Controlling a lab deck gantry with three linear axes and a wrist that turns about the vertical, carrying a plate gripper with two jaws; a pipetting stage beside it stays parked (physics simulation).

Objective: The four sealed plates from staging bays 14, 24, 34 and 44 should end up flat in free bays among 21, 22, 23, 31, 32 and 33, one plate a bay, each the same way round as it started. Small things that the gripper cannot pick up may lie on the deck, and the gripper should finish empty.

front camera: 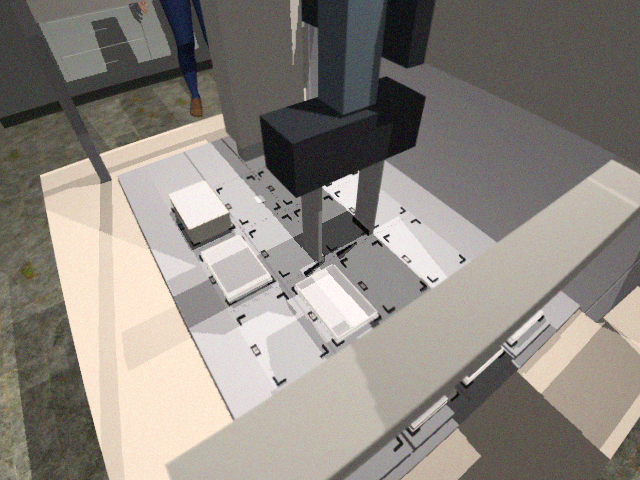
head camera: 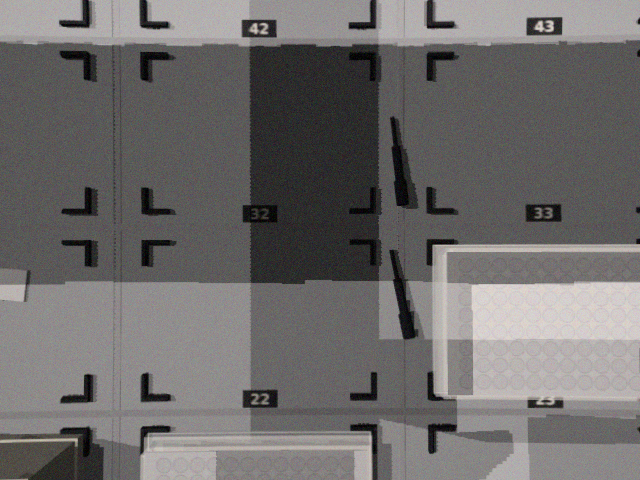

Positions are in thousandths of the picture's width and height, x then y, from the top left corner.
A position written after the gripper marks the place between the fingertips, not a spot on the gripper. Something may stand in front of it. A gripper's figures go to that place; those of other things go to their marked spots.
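Distances from the lens: a tall white box (front camera: 316, 447) at 73 cm from the lens, a bay 32 (front camera: 529, 480) at 72 cm from the lens, a bay 33 (front camera: 610, 589) at 65 cm from the lens, and the gripper (front camera: 529, 499) at 49 cm from the lens. For the bay 33 and the tall white box, the marked spots are 38 cm apart.
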